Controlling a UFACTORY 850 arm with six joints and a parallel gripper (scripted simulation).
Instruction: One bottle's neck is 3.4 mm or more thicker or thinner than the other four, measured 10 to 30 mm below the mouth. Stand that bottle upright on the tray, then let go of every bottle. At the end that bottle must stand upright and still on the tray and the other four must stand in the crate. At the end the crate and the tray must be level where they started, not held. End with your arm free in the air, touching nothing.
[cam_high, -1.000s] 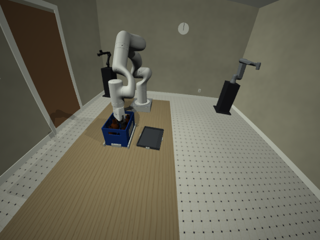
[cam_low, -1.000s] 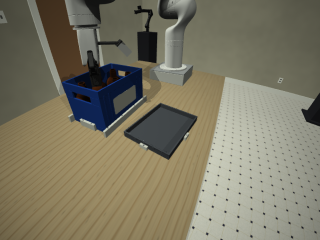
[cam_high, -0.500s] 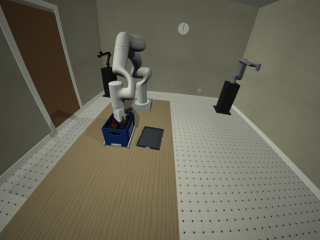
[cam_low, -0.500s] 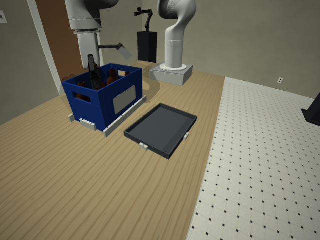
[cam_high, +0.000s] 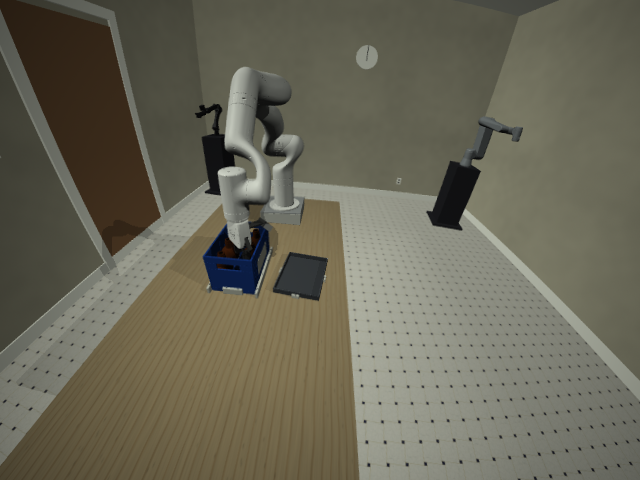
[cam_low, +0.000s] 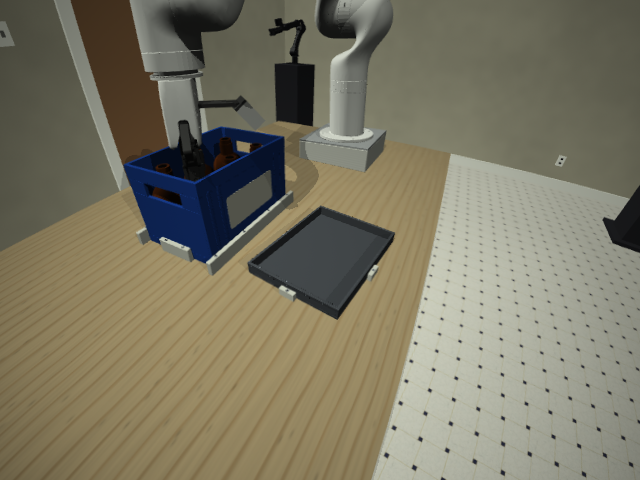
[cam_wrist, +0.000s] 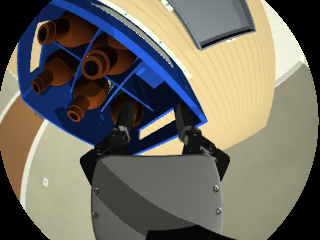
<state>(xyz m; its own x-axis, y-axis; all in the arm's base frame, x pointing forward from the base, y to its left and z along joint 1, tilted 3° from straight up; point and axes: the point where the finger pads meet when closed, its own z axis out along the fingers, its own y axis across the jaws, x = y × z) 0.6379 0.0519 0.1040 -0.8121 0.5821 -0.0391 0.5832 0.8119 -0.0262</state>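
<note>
My hand is 90 mm past the bottle, 80 mm above it and 10 mm to the left of it. Also, from my hand: dark grey tray 210 mm to the left, 160 mm below, 120 mm behind; blue crate 90 mm below, 80 mm behind, 60 mm to the right.
</note>
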